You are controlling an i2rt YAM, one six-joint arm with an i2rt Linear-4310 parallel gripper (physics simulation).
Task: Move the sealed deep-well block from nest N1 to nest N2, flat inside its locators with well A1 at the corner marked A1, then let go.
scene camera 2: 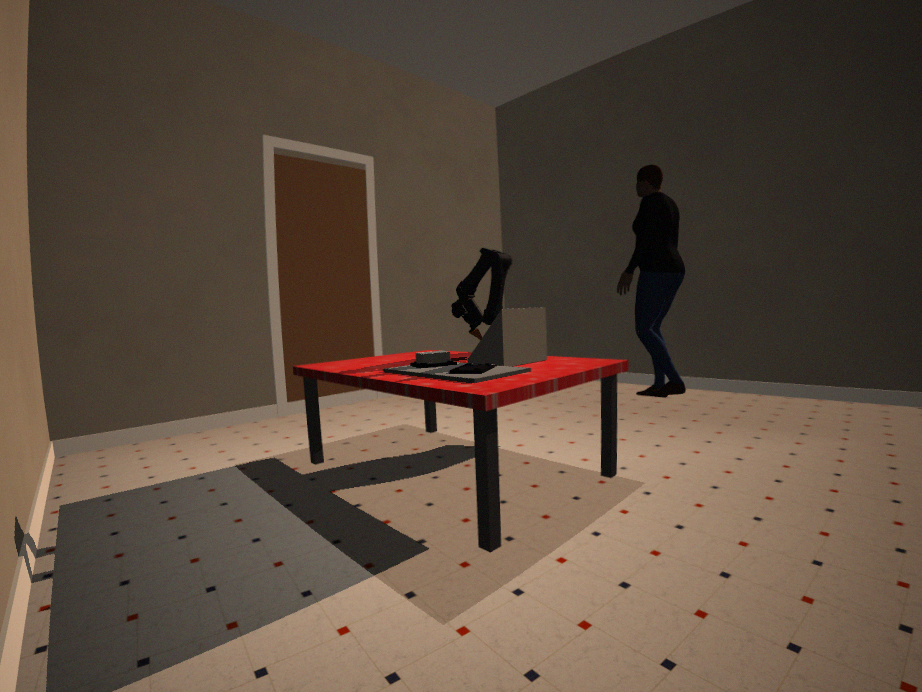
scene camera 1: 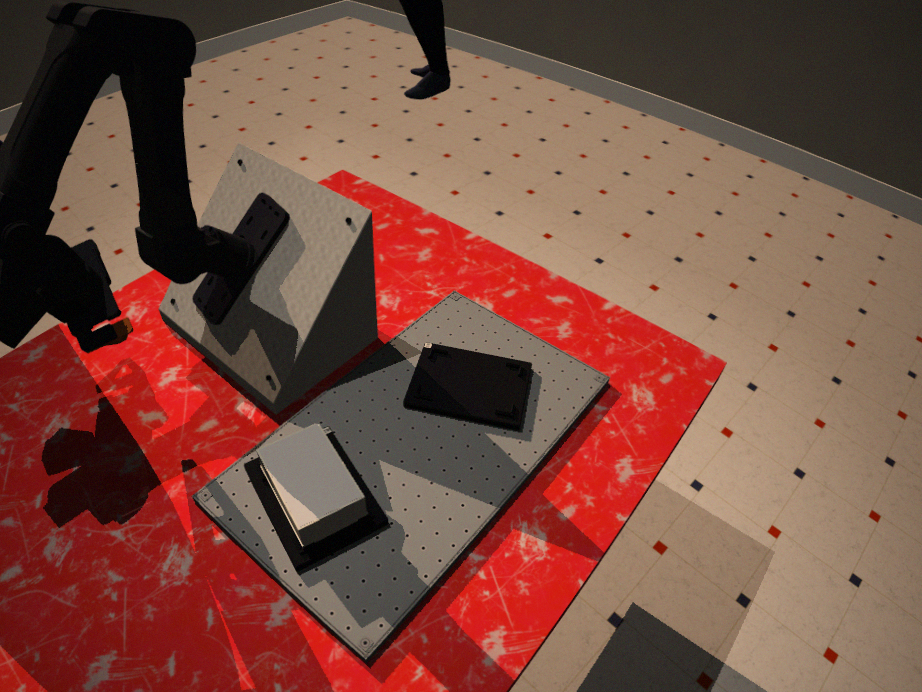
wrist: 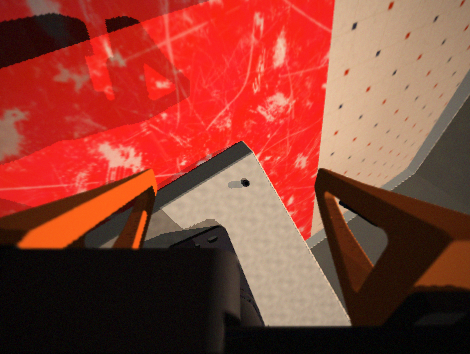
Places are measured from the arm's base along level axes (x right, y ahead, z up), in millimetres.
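Pixels of known places: gripper, fingertip midpoint: [scene camera 1: 108, 311] [wrist: 235, 177]; arm's base, link origin: [scene camera 2: 510, 333] [scene camera 1: 241, 260].
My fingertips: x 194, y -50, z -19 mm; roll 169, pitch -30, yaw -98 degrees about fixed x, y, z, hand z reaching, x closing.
For each thing: its top centre in the pictures, then the offset to it from my fingertips.
- deep-well block, top centre: [scene camera 1: 308, 472] [scene camera 2: 432, 352] dx -75, dy +383, dz -40 mm
- grey perforated plate, top centre: [scene camera 1: 419, 432] [scene camera 2: 453, 368] dx -238, dy +397, dz -93 mm
- second black nest, top centre: [scene camera 1: 470, 378] [scene camera 2: 472, 365] dx -346, dy +384, dz -76 mm
The deep-well block [scene camera 1: 316, 473] [scene camera 2: 432, 357], pale with a flat light top, sits in a black nest [scene camera 1: 376, 519] on the grey perforated plate [scene camera 1: 439, 536]. A second black nest [scene camera 1: 469, 387] [scene camera 2: 472, 367] is empty, turned at an angle on the plate's other half. It has raised corner locators and a small light mark at one corner. Nest labels and well A1 cannot be read. My gripper [scene camera 1: 111, 331] [scene camera 2: 476, 332] [wrist: 235, 177] is open and empty, with orange fingers wide apart. It hangs above the table beside the wedge, well away from the block. The block does not show in the wrist view.
A grey wedge-shaped stand [scene camera 1: 335, 320] [scene camera 2: 524, 335] [wrist: 280, 270] carries the arm's base on its sloped face and rises beside the plate. The red table [scene camera 1: 655, 372] [scene camera 2: 551, 385] [wrist: 225, 75] has an open edge beyond the plate. A person [scene camera 1: 431, 52] [scene camera 2: 656, 245] stands away from the table.
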